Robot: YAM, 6 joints.
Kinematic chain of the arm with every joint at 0, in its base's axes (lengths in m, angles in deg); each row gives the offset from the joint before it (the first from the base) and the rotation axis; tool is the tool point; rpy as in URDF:
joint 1: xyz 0 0 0.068 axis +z
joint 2: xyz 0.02 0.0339 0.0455 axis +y
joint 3: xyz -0.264 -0.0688 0 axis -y
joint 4: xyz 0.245 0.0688 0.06 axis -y
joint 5: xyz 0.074 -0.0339 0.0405 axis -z
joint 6: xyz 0.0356 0 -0.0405 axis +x
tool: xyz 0 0 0 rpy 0 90 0
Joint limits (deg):
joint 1: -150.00..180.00
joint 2: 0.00..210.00
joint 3: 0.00..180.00
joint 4: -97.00..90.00
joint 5: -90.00..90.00
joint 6: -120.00..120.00
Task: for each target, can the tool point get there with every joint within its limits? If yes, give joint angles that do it. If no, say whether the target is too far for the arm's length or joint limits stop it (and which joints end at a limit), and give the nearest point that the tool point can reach.
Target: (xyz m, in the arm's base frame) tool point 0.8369 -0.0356 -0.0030
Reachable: no: too far | nearest point 0.6390 -0.0272 0.0252 | short by 0.200 m
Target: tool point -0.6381 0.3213 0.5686
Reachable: no: too far | nearest point -0.4854 0.2444 0.4565 | short by 0.204 m
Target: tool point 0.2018 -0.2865 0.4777
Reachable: yes | joints -52.02 87.20 90.38 11.73 28.99 -88.82
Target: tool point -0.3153 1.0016 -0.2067
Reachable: no: too far | nearest point -0.1855 0.5891 -0.0723 | short by 0.453 m
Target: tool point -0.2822 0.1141 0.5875
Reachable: yes | joints 151.54 96.13 128.03 -10.14 -73.75 4.49
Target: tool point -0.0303 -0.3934 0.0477
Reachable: yes | joints -98.47 129.50 71.13 -15.89 -51.89 -9.53
